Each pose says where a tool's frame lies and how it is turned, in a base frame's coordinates. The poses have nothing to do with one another.
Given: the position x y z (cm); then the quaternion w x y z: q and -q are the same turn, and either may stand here.
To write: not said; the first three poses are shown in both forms.
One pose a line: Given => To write
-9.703, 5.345, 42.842, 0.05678, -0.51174, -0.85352, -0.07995 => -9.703, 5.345, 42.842, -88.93, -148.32, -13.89
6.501, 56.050, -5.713, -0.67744, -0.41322, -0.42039, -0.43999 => 6.501, 56.050, -5.713, 53.21, 54.13, 56.65
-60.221, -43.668, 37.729, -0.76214, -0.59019, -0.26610, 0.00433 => -60.221, -43.668, 37.729, 73.56, 33.17, -0.54
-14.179, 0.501, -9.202, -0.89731, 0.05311, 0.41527, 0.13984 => -14.179, 0.501, -9.202, -6.30, -49.29, -16.60
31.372, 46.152, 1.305, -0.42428, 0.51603, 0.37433, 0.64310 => 31.372, 46.152, 1.305, -73.96, -53.65, -92.18
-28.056, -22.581, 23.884, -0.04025, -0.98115, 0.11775, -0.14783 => -28.056, -22.581, 23.884, 172.22, -20.67, 25.95
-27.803, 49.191, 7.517, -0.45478, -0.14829, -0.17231, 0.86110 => -27.803, 49.191, 7.517, 20.96, 24.36, -121.73
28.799, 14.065, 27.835, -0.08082, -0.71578, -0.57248, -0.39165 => 28.799, 14.065, 27.835, 122.61, 98.06, 67.09
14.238, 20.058, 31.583, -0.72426, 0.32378, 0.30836, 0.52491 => 14.238, 20.058, 31.583, -40.94, -38.99, -66.37
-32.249, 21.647, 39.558, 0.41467, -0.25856, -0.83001, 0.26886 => -32.249, 21.647, 39.558, -37.22, -119.49, 38.71
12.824, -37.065, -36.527, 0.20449, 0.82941, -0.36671, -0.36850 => 12.824, -37.065, -36.527, 132.52, -58.59, -58.88
